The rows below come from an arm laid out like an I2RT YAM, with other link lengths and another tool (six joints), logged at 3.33 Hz.
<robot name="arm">
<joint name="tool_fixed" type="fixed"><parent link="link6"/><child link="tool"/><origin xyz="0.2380 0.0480 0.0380" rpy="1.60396 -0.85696 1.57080"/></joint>
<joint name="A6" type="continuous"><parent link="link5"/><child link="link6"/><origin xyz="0.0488 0.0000 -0.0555"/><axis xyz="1 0 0"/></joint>
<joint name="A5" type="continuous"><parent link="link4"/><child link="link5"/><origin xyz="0.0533 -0.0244 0.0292"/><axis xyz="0 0 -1"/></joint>
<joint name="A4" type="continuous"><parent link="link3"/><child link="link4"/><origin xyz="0.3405 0.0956 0.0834"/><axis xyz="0 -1 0"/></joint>
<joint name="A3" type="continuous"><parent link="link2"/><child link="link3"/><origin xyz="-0.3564 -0.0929 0.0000"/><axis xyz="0 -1 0"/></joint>
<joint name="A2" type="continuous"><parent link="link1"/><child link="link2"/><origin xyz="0.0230 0.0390 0.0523"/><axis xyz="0 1 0"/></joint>
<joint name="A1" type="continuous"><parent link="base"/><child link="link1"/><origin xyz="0.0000 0.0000 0.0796"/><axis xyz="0 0 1"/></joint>
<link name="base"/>
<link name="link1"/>
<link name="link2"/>
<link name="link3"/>
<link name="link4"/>
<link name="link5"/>
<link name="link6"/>
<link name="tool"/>
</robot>
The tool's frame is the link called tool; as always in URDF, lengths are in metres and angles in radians. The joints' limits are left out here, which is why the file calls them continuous.
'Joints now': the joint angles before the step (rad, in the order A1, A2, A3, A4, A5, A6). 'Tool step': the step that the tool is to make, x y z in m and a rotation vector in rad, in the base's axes. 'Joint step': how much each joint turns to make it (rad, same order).
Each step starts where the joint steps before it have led.
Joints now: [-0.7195 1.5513 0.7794 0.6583 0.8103 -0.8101]
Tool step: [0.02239 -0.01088 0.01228 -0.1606 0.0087 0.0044]
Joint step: [0.0185 0.1296 -0.0201 0.3841 0.0136 -0.1864]
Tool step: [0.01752 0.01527 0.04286 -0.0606 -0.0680 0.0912]
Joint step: [0.0016 -0.0600 -0.0097 0.0291 -0.0889 0.0166]
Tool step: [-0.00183 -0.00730 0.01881 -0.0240 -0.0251 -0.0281]
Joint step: [0.0003 0.0080 0.0346 0.0159 0.0272 -0.0115]
